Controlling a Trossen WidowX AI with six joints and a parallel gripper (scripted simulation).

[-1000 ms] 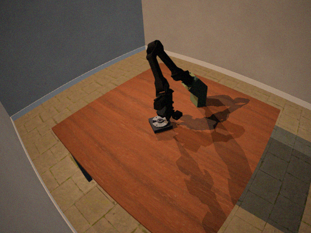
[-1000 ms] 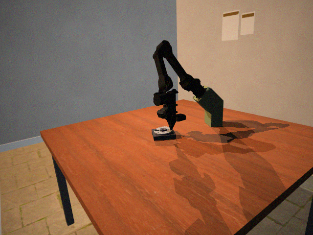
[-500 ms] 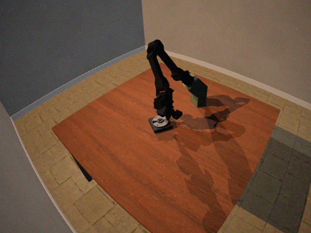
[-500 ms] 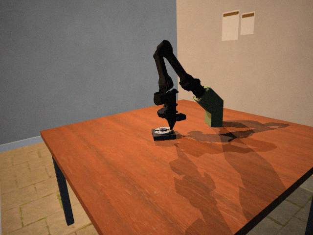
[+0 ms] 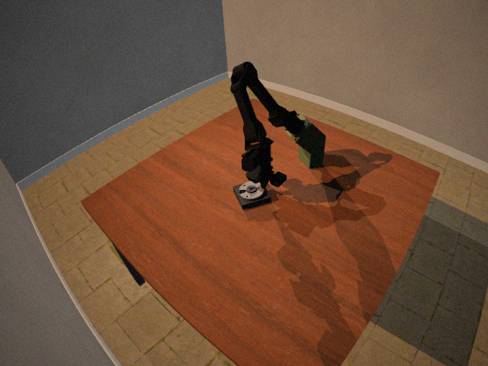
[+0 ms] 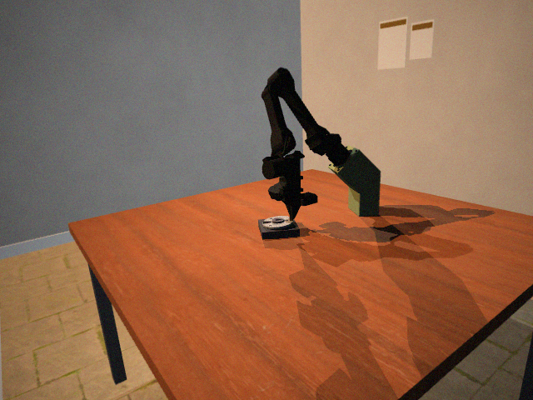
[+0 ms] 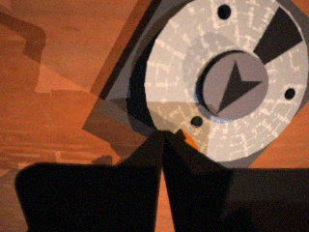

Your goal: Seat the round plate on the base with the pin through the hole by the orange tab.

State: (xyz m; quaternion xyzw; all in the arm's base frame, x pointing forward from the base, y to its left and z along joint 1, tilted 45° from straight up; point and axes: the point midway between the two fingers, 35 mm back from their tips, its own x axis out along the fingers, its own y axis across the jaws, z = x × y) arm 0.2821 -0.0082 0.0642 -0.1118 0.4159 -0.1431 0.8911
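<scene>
Now: the round central hub 50 mm to the right of my hand, 50 mm below it and 20 mm ahead of it. Also, from my hand: dark square base (70 mm below, 50 mm to the right, 20 mm ahead); then round pale plate (50 mm to the right, 40 mm below, 20 mm ahead).
</scene>
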